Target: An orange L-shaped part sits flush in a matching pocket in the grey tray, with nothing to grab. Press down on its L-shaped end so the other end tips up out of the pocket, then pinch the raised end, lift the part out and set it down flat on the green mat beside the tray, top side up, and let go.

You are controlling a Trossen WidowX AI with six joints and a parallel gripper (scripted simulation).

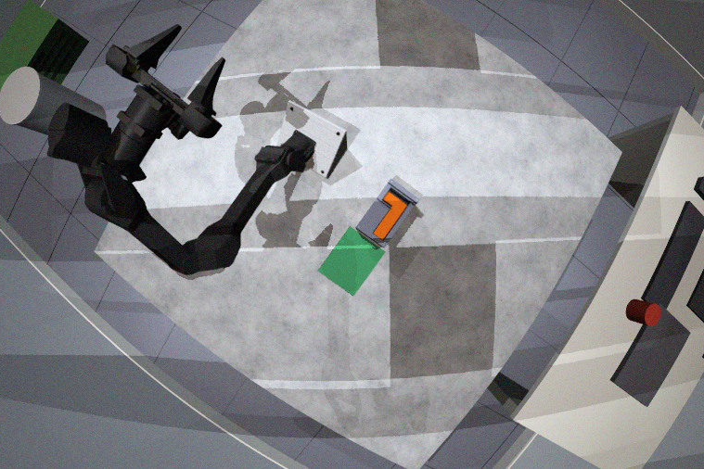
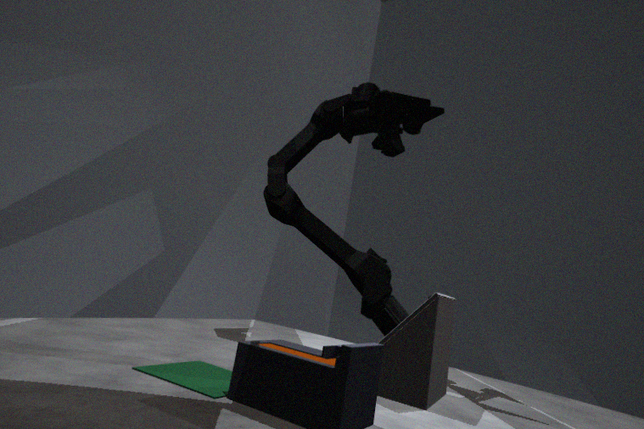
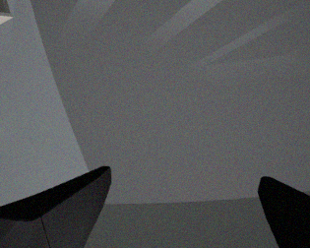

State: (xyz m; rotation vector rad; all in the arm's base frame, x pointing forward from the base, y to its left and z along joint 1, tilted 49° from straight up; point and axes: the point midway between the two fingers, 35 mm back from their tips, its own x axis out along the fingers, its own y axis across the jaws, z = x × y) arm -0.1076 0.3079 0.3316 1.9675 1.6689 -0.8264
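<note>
Now: the orange L-shaped part 50 cm below my gripper tip and 36 cm ahead of it. The rest, counted from my gripper tip: green mat (56 cm below, 35 cm ahead, 17 cm to the right).
</note>
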